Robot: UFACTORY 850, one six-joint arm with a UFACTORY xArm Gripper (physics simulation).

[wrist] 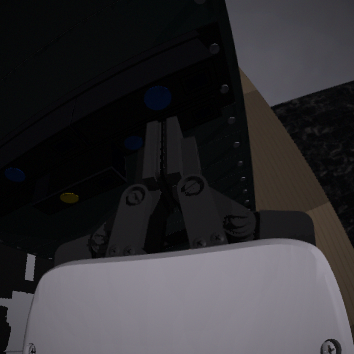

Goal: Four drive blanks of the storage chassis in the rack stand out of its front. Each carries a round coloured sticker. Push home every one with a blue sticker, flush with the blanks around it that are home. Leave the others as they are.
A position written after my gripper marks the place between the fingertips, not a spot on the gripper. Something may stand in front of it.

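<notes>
My gripper [168, 137], visible. Rack [80, 80], likewise.
</notes>
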